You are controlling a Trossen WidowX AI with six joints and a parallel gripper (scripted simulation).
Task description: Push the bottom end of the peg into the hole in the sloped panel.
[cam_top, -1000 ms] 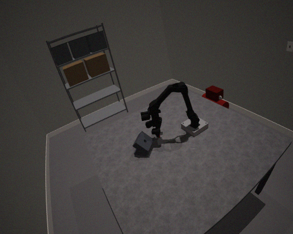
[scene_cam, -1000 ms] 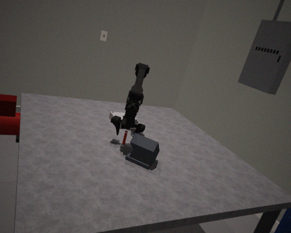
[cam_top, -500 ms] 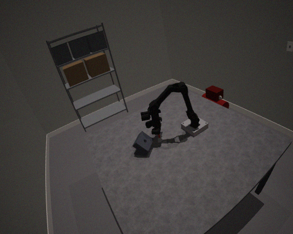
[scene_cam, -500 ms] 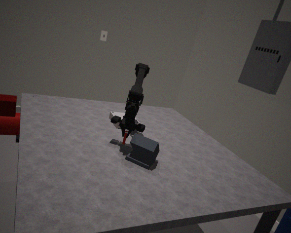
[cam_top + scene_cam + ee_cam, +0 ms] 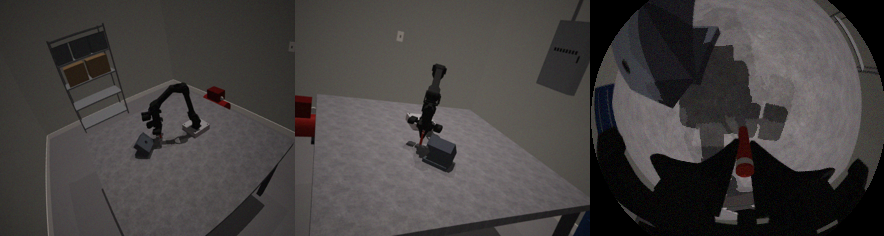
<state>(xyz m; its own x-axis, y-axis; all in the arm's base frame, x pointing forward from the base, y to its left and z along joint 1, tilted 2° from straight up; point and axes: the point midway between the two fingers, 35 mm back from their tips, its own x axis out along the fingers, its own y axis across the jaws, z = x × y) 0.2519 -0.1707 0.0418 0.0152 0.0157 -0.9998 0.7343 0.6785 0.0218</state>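
Right now my gripper tip is 17 cm short of the panel block, 3 cm below it and 2 cm to the right of it. Also, from my gripper tip: red peg 2 cm above.
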